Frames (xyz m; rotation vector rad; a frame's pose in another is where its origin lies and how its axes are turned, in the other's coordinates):
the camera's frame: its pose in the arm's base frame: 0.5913 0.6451 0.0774 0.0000 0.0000 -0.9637
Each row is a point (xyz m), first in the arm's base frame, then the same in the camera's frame.
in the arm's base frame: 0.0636 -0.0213 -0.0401
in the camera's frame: 0.2463 -0.8136 -0.1175
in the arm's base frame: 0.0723 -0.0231 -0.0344
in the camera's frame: 0.2527 -0.8075 -0.1118
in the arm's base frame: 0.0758 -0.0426 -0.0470
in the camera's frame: 0.2707 -0.8157 -0.1244
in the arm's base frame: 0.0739 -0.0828 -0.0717
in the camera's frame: 0.3027 -0.8402 -0.1491
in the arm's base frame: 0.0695 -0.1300 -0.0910
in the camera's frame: 0.3389 -0.8707 -0.1684
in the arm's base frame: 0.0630 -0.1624 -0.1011
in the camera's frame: 0.3618 -0.8946 -0.1785
